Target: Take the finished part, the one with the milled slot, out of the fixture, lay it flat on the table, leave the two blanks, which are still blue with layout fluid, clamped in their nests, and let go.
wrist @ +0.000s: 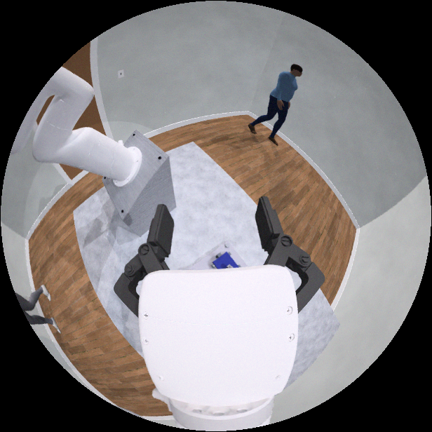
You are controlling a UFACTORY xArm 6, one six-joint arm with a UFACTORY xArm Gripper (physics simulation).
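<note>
A blue blank [225, 260] sits in the fixture, with small grey clamp pieces at its edges. The fixture's light grey base plate [202, 262] lies on the table, partly hidden behind the white gripper housing. The part with the milled slot and a second blank do not show. My gripper [212, 209] is wide open and empty, high above the table, with one black finger on each side of the view. The fixture shows between and beyond the fingers, at the housing's upper edge.
The pale grey table top [197, 185] stretches around the fixture. The arm's grey mounting block [155, 195] stands at the upper left, carrying the white arm [90, 150]. A person in blue [284, 90] is on the wooden floor beyond the table; another person's legs [37, 305] show at the left.
</note>
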